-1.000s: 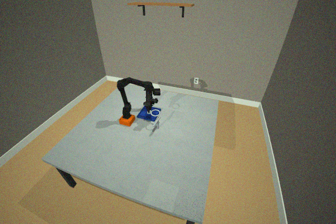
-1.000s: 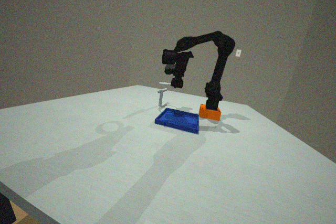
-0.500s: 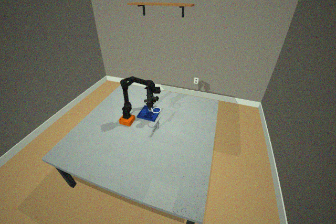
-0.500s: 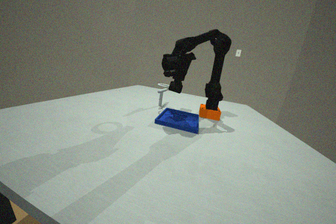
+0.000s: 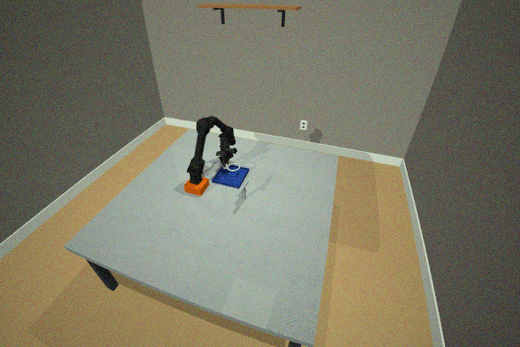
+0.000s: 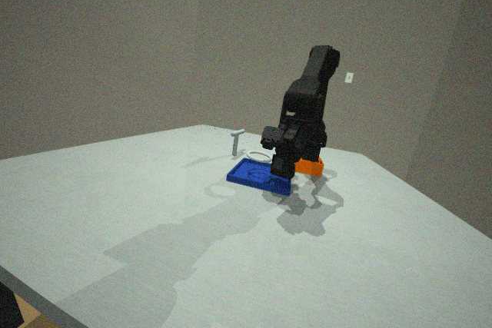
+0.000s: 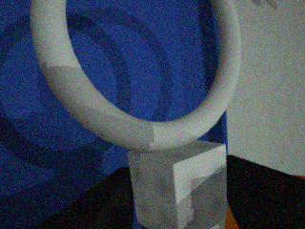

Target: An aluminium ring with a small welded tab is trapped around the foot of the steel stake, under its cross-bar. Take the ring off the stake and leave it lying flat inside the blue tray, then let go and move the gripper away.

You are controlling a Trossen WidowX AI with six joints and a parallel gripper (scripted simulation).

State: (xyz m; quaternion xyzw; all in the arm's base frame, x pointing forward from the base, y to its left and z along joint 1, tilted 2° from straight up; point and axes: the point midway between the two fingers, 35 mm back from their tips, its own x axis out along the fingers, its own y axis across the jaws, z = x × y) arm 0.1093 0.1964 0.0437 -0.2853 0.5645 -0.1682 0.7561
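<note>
Now: the aluminium ring 4 cm ahead of my gripper tip, 1 cm to the left of it and 1 cm above it. Also, from my gripper tip: blue tray (4 cm ahead, 6 cm below).
</note>
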